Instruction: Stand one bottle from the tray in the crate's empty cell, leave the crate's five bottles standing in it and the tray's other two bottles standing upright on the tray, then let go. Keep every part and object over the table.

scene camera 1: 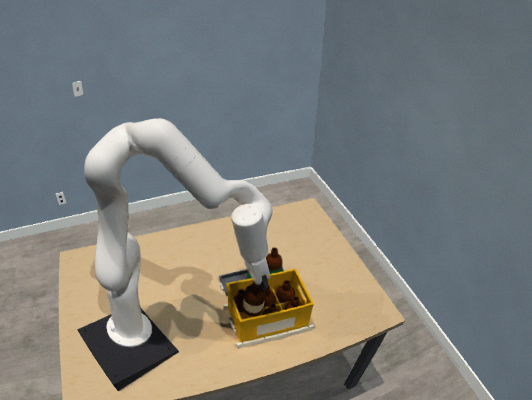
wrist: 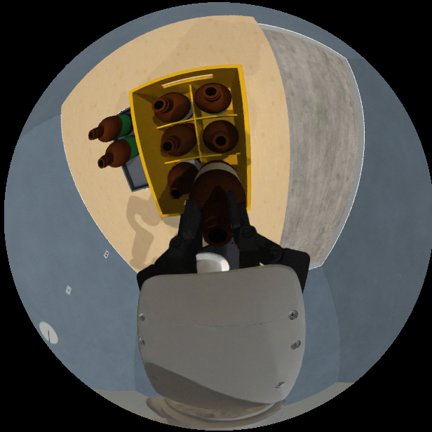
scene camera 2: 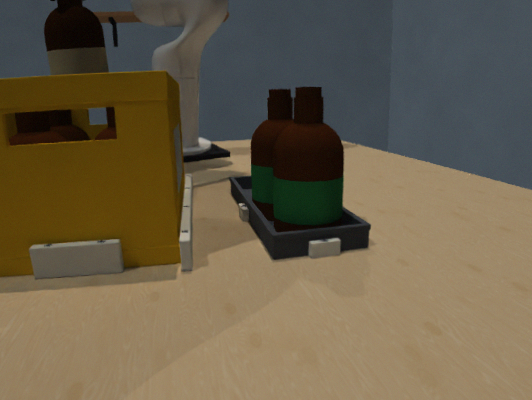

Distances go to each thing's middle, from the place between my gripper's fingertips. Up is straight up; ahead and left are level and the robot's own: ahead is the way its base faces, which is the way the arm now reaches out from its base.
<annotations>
Right now my hand is 270 mm above the pale strip [scene camera 2: 185, 239], 130 mm to the right of it and 70 mm short of it.
</annotations>
